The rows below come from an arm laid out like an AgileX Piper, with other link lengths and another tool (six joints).
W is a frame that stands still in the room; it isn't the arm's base.
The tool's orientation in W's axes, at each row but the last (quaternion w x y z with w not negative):
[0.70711, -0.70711, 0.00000, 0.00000]
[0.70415, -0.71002, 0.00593, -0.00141]
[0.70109, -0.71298, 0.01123, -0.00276]
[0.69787, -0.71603, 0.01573, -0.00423]
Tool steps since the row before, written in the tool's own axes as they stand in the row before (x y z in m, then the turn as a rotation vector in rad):
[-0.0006, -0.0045, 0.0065, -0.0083, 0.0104, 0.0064]
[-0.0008, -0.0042, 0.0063, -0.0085, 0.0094, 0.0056]
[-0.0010, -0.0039, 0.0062, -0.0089, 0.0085, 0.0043]
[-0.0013, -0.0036, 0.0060, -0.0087, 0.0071, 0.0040]
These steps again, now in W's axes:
[-0.0006, 0.0065, 0.0045, -0.0083, 0.0064, -0.0104]
[-0.0007, 0.0063, 0.0042, -0.0085, 0.0056, -0.0094]
[-0.0008, 0.0063, 0.0038, -0.0089, 0.0043, -0.0085]
[-0.0011, 0.0061, 0.0035, -0.0087, 0.0041, -0.0071]

